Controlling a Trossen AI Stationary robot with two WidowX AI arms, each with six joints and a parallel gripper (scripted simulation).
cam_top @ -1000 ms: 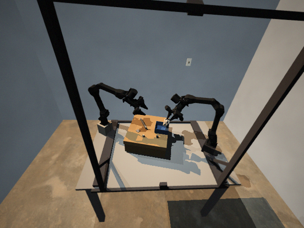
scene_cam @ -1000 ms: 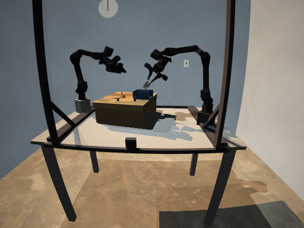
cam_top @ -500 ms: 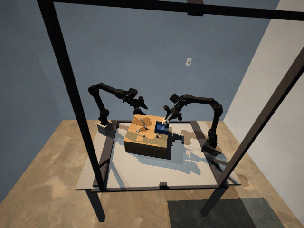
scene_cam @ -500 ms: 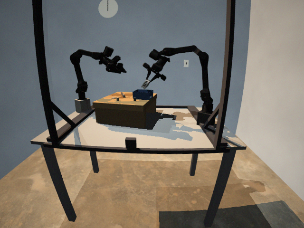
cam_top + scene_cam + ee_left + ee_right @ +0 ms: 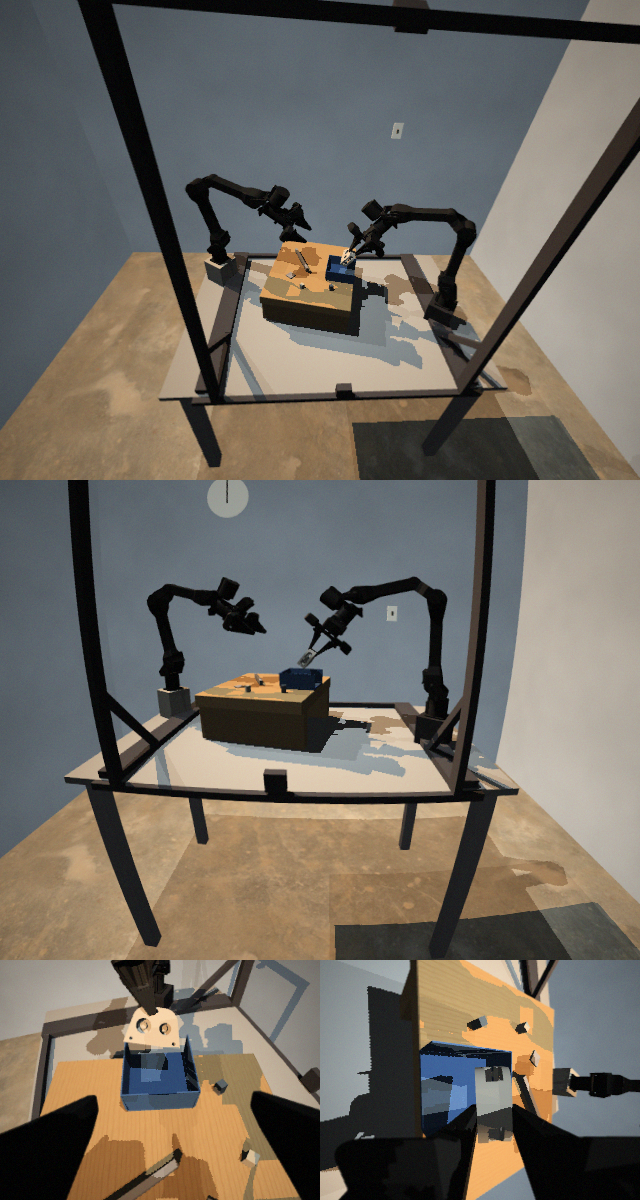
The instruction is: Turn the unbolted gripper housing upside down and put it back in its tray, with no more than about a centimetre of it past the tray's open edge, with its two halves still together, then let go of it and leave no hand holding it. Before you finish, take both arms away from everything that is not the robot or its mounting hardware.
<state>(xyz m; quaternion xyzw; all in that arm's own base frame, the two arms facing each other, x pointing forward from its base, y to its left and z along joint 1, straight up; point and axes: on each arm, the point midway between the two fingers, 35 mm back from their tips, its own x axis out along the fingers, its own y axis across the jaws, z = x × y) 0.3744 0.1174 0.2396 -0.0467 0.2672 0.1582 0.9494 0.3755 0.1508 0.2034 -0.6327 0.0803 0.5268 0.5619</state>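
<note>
Now: right hand 10 mm past the gripper housing half, 40 mm to the right of it and 40 mm above it. The rest, counted from my right hand: white gripper housing 10 mm behind, 30 mm to the left, 50 mm below; then grey rod 30 mm ahead, 240 mm to the left, 130 mm below; then wooden block 20 mm behind, 170 mm to the left, 200 mm below.
</note>
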